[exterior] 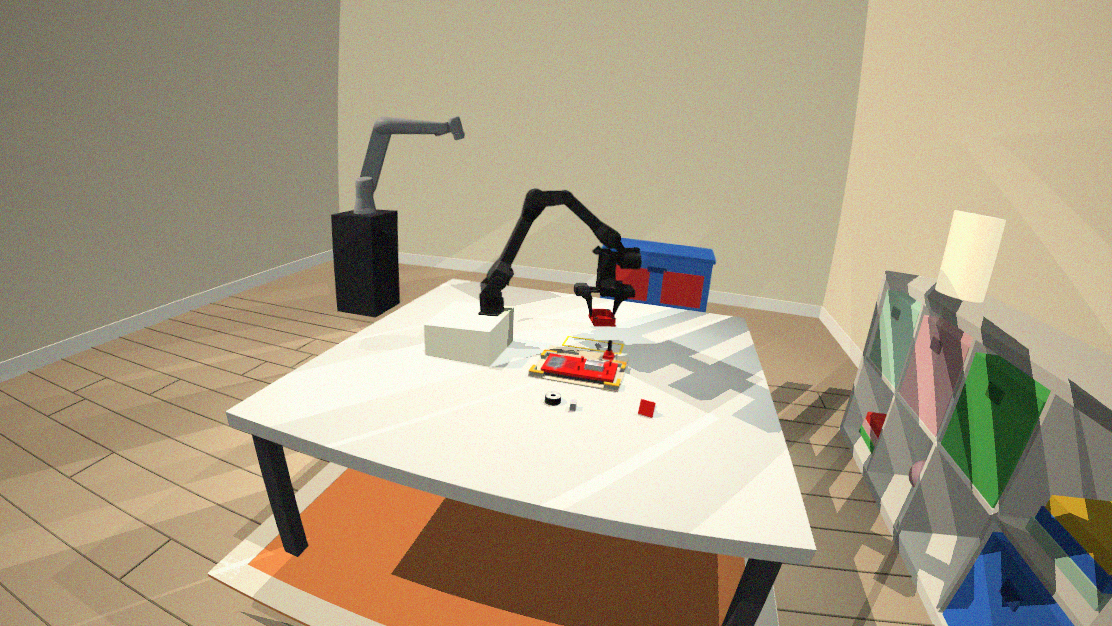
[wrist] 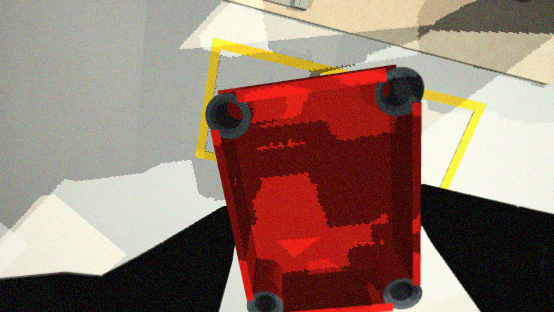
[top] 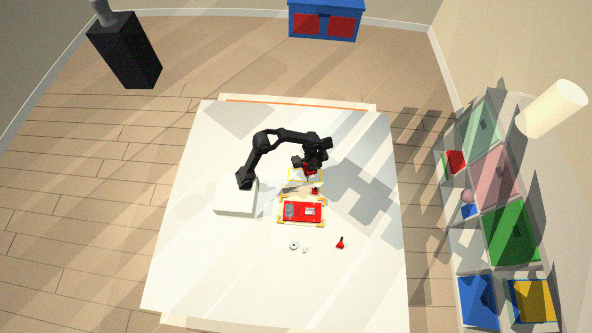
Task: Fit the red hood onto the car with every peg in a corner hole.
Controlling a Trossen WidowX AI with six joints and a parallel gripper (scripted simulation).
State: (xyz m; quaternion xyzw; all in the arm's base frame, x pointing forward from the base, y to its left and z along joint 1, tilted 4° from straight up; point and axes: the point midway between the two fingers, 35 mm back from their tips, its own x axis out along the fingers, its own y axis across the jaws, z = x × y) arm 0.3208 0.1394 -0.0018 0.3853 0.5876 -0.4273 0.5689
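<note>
Now: the red hood 1 cm below my gripper tip. From my gripper tip the other things lie so: grey engine block 23 cm to the right, 7 cm below, 2 cm ahead.
</note>
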